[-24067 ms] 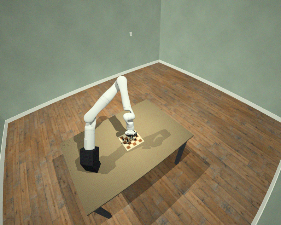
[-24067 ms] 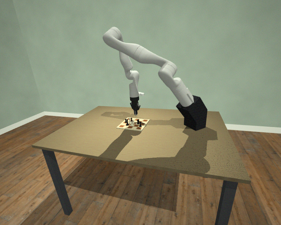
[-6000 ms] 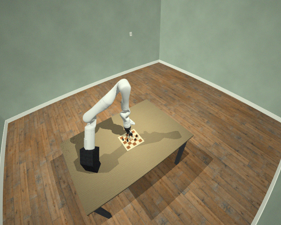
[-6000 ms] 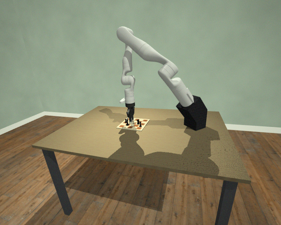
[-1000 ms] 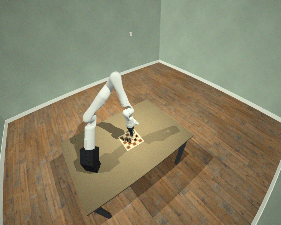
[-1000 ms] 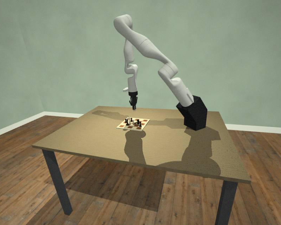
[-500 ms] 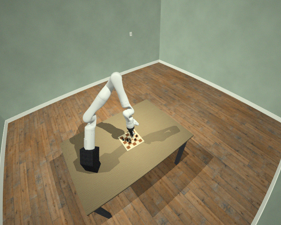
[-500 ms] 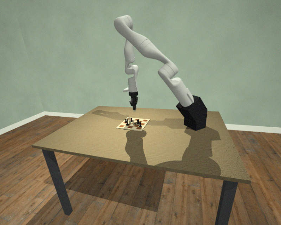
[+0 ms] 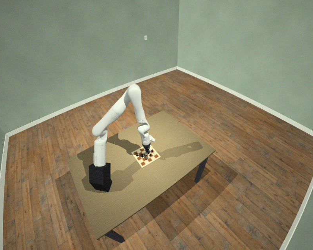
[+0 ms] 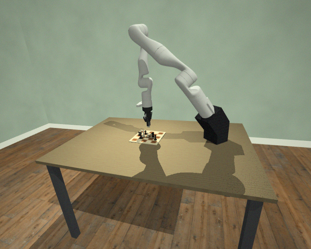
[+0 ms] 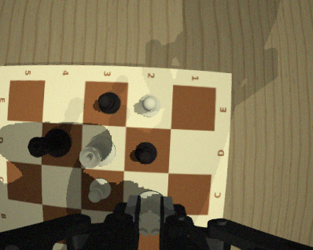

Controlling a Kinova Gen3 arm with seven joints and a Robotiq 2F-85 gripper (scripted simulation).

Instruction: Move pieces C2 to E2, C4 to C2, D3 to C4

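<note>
Now: hand 1 cm past the chessboard, 4 cm to the right of it and 9 cm above it. Round my hand: black knight: 5 cm behind, 4 cm to the left, 7 cm below.
</note>
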